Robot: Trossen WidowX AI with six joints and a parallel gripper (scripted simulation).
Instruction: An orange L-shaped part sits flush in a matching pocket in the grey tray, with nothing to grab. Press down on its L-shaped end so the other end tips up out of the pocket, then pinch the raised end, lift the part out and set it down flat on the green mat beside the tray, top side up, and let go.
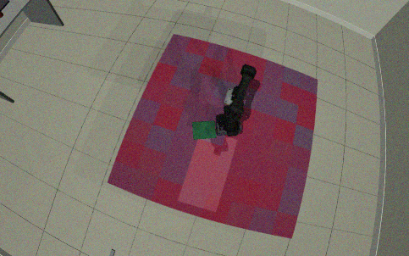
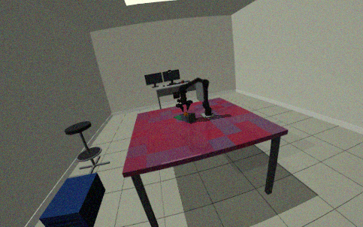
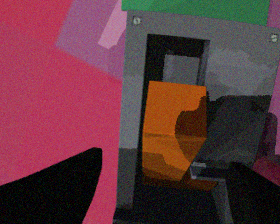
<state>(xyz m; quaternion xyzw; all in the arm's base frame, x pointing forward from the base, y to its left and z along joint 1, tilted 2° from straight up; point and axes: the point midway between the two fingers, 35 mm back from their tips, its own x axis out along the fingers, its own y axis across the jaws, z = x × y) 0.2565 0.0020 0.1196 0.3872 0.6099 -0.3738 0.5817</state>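
The orange part lies 3 cm behind my gripper tip, 2 cm to the left of it and 7 cm below it. The rest, counted from my gripper tip: grey tray 2 cm behind, 12 cm below; green mat 5 cm ahead, 14 cm to the right, 12 cm below.
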